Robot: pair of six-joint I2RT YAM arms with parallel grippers.
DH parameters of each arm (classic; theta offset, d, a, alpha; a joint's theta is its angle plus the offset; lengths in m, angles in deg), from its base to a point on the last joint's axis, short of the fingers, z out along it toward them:
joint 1: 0 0.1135 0.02 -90
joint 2: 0 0 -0.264 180
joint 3: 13.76 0 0.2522 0
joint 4: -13.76 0 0.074 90
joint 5: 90 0 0 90
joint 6: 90 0.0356 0 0
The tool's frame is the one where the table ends.
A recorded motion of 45 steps. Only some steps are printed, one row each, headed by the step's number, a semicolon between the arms.
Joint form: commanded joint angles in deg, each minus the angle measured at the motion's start. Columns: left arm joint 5, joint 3, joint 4, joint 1, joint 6, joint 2; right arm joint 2, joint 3, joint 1, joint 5, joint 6, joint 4.
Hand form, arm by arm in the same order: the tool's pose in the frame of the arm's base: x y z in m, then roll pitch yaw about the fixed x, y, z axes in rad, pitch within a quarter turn. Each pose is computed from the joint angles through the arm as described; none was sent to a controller.
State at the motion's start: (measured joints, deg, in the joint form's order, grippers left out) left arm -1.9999 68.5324 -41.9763 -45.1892 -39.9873 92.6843; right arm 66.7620 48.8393 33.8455 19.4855 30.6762 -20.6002
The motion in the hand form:
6: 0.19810 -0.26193 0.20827 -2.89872 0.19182 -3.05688; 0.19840 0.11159 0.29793 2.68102 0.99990 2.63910
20: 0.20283 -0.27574 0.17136 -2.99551 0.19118 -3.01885; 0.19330 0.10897 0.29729 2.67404 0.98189 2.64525
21: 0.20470 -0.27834 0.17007 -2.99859 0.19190 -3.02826; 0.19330 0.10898 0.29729 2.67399 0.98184 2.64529
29: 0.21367 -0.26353 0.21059 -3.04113 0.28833 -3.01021; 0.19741 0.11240 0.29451 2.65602 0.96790 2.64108
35: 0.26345 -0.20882 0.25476 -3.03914 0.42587 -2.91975; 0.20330 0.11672 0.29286 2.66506 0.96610 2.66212
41: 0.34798 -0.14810 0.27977 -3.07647 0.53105 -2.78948; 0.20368 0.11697 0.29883 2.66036 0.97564 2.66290
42: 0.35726 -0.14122 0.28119 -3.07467 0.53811 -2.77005; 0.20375 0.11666 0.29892 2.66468 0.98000 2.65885
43: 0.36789 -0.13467 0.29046 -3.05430 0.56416 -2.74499; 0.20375 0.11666 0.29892 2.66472 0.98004 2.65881
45: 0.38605 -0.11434 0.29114 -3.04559 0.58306 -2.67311; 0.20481 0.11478 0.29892 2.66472 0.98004 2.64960
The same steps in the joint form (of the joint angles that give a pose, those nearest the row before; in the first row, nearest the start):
6: 0.33 0.02 -2.23 -7.89 -16.34 4.07; -7.08 0.29 -0.36 7.93 1.93 -1.90
20: -3.44 0.29 -0.31 -9.04 -19.87 11.20; -8.40 -0.24 -0.36 6.80 2.46 -3.22
21: -3.45 0.98 -0.30 -9.04 -19.34 11.99; -8.40 -0.24 -0.36 6.79 2.46 -3.22
29: -9.16 5.20 -7.76 -6.94 -17.51 7.78; -7.17 -0.24 -0.36 5.74 2.99 -2.08
35: -13.37 9.24 -9.79 5.18 -8.73 3.29; -5.41 0.29 -0.36 5.12 2.46 -0.94
41: -16.10 22.41 -10.67 20.46 0.17 10.47; -5.41 1.43 -0.36 5.12 1.93 -1.46
42: -16.11 24.09 -10.67 21.97 0.69 11.63; -5.41 1.43 -0.36 5.65 1.93 -1.46
43: -16.11 27.15 -10.67 23.47 1.48 12.69; -5.41 1.43 -0.36 5.65 1.93 -1.46
45: -16.63 29.80 -10.15 27.07 1.49 14.79; -5.41 1.43 -0.89 5.65 1.93 -1.46

